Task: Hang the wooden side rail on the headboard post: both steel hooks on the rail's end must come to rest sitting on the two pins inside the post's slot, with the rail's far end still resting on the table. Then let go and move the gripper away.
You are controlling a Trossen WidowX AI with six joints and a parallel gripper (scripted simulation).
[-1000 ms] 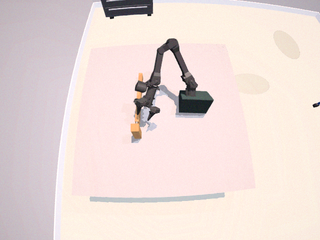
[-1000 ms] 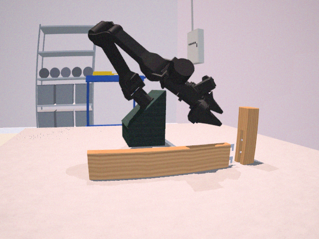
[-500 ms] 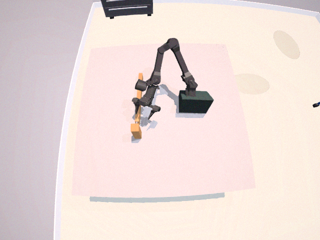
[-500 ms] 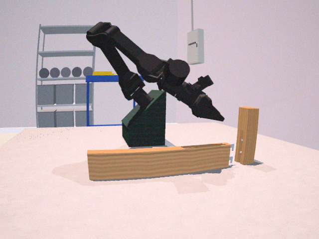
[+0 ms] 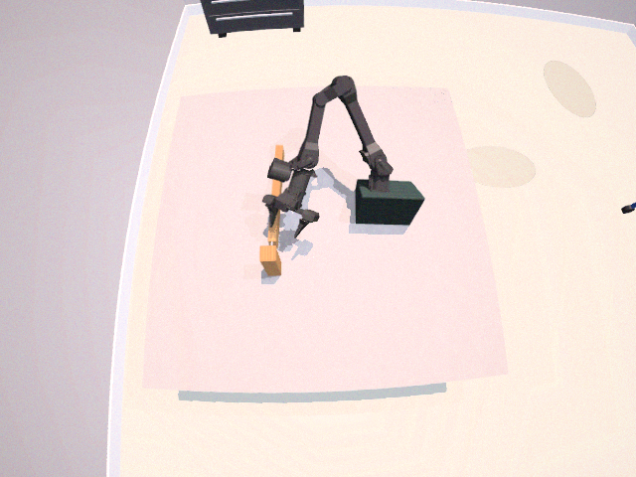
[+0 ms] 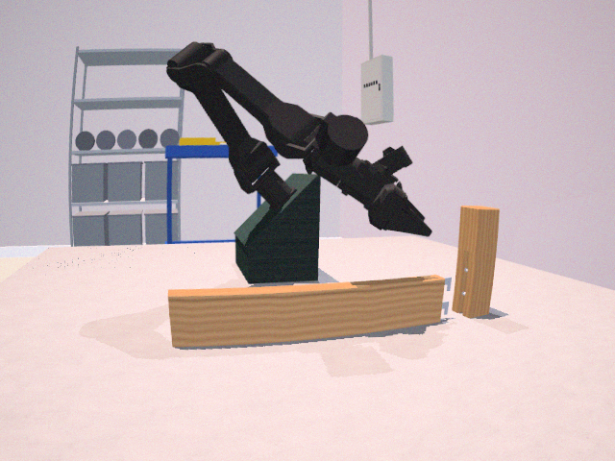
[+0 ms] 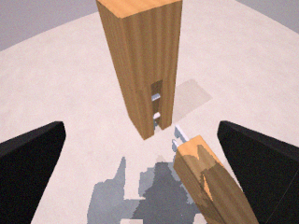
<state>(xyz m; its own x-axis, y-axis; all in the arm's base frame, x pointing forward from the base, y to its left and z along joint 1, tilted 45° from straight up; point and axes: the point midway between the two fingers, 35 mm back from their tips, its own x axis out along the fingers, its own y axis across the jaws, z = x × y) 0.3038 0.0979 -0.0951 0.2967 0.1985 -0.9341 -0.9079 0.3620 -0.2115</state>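
My gripper tip is 4 cm short of the headboard post, 8 cm to the right of it and 5 cm above it.
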